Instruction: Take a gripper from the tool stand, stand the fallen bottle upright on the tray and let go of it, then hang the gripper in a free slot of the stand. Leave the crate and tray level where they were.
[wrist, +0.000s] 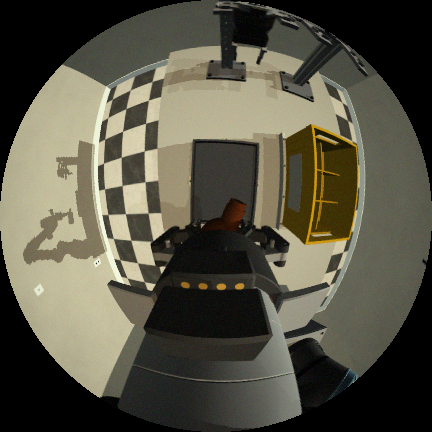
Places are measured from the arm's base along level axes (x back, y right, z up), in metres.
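Where they show: arm's base, link origin: (293, 357).
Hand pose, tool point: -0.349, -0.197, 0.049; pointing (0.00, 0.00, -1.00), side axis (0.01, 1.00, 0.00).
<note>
Each offset is from my tool point to the centre of the thing, as dx, dy, dz. "*": to the spot under its first point.
The orange-brown bottle @[+0.034, -0.004, -0.181] (233, 212) is between the fingers of my gripper (222, 226), which is shut on it. Its narrower end sticks out past the fingers and leans to the upper right in the view; the gripper body hides much of the rest. The dark grey tray @[-0.061, +0.010, -0.387] (225, 165) lies beyond the fingers, and the bottle overlaps its near part in the view. I cannot tell how high the bottle is above it. The tool stand (227, 47) is at the top of the view, with a dark tool (252, 30) hanging at its left part.
The yellow crate @[-0.064, +0.291, -0.312] (306, 150) stands to the right of the tray, with its divided opening facing right in the view. A thin grey upright strip @[* -0.068, +0.187, -0.378] (281, 180) is between tray and crate. The stand's second post @[* -0.490, +0.319, -0.208] (317, 60) is at the upper right. Checkered floor shows at both sides.
</note>
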